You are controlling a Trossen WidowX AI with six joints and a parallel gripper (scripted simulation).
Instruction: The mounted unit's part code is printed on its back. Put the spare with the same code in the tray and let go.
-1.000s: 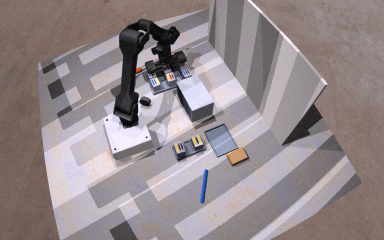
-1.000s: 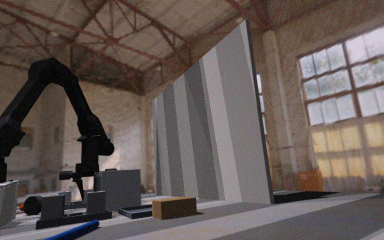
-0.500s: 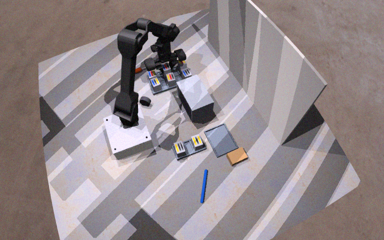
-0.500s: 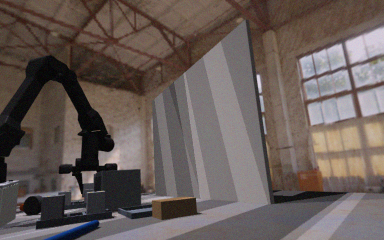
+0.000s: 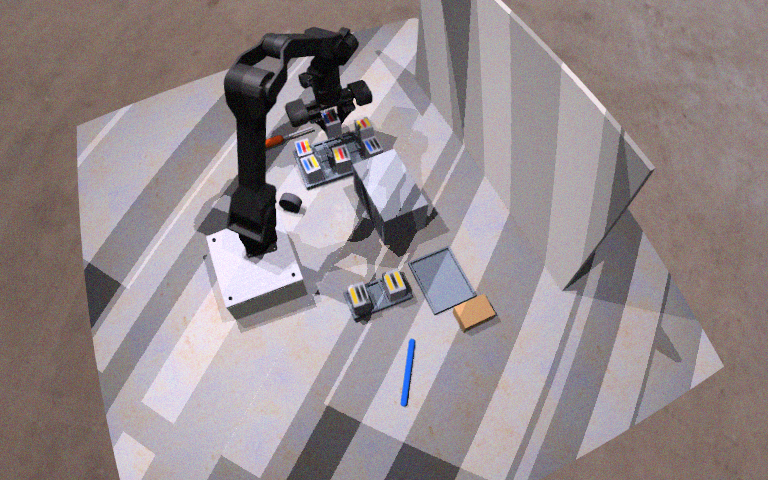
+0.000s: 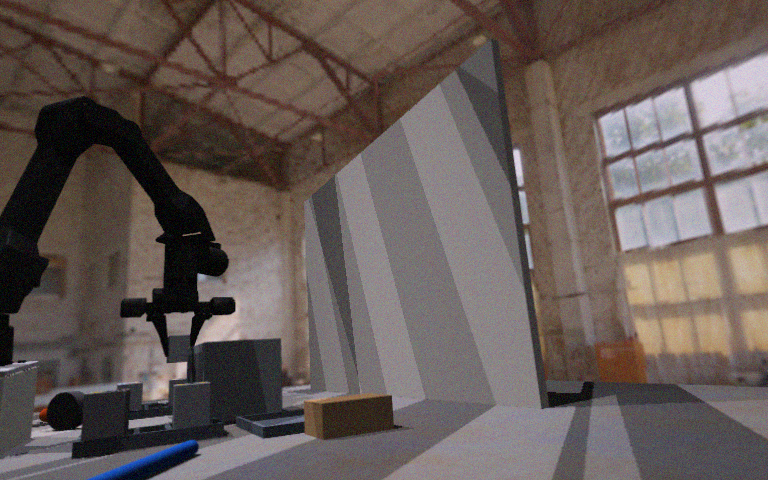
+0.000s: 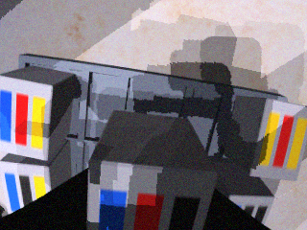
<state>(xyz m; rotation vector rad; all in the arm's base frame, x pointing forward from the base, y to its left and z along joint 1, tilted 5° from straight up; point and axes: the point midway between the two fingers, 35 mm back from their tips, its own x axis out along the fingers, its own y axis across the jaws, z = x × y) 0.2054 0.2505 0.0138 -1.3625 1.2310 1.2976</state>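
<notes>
Right now my gripper tip is 14 cm short of the grey tray, 39 cm to the left of it and 9 cm above it. Round my gripper tip: rack 39 cm to the right, 8 cm below; tall slanted panel 34 cm ahead, 15 cm to the right, 13 cm above; mounted unit 8 cm ahead, 19 cm to the right, 4 cm below.
</notes>
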